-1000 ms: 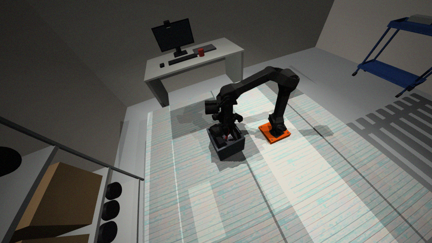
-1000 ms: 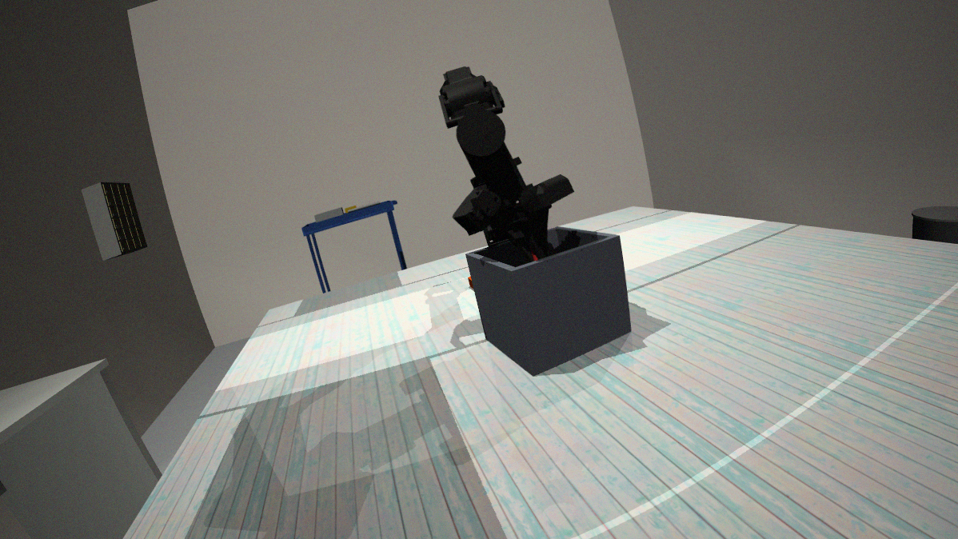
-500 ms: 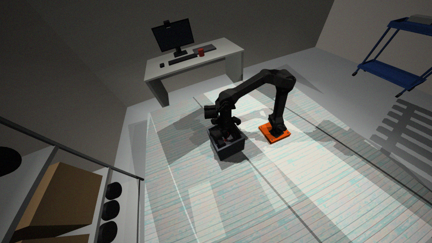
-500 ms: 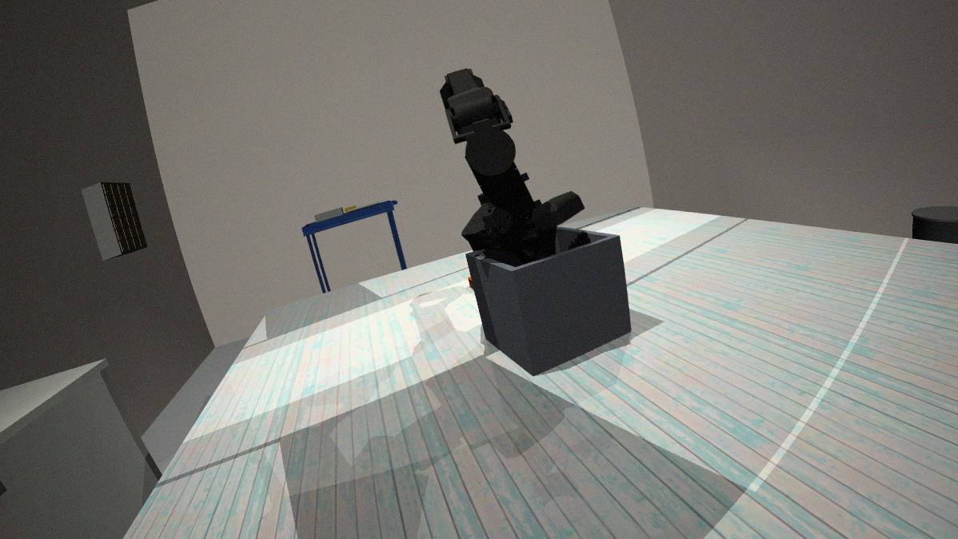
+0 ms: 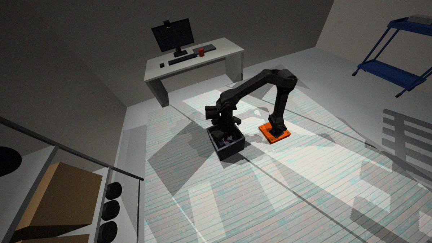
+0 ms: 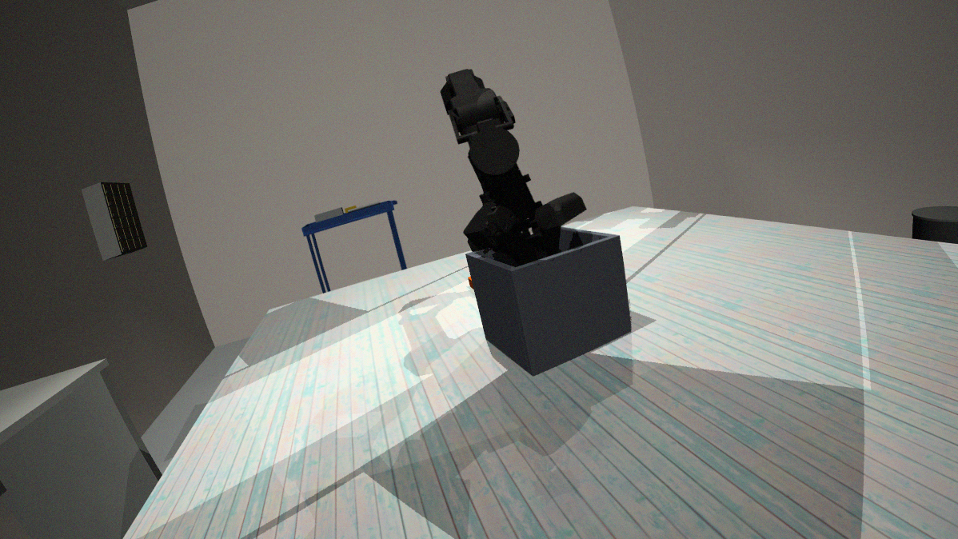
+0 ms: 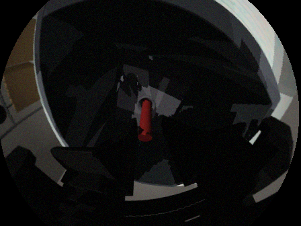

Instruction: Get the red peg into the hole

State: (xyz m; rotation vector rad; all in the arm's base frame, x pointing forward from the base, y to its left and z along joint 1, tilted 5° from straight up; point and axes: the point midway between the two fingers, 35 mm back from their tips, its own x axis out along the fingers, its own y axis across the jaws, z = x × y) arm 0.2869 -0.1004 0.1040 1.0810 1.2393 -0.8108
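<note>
The red peg lies 10 mm below my gripper tip. Also, from my gripper tip: pale plate: 10 mm ahead, 10 mm to the right, 40 mm below.
</note>
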